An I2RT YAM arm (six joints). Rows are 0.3 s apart.
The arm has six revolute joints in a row. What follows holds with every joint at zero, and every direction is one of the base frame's. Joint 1 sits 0.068 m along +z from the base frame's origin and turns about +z. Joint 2 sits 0.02 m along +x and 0.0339 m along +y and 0.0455 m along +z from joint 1 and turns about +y. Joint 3 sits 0.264 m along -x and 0.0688 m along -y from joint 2 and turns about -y. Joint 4 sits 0.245 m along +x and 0.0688 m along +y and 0.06 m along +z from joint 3 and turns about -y. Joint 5 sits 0.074 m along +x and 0.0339 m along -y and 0.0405 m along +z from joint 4 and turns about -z. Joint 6 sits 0.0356 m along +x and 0.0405 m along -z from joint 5 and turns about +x. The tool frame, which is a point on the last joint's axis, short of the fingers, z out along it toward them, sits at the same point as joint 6; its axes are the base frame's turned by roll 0, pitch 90 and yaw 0 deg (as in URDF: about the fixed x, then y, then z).
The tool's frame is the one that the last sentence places.
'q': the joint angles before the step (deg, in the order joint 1, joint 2, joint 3, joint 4, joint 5, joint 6). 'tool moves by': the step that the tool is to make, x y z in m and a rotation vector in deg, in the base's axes. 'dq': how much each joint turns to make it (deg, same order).
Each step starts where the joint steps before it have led.
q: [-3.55 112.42 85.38 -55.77 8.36 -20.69]
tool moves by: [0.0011 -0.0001 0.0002 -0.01 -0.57 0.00]
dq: [-0.01 0.00 0.02 0.55 -0.03 0.00]
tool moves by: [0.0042 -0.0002 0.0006 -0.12 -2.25 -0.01]
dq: [0.01 0.00 -0.02 2.27 -0.02 0.02]
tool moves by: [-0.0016 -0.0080 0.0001 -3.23 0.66 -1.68]
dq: [-0.90 0.01 -0.02 -0.45 3.35 0.22]
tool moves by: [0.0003 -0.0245 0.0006 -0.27 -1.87 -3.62]
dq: [-3.61 -0.02 -0.04 1.91 0.07 0.00]
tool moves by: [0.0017 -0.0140 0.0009 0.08 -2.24 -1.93]
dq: [-2.03 0.01 0.02 2.19 -0.44 -0.01]
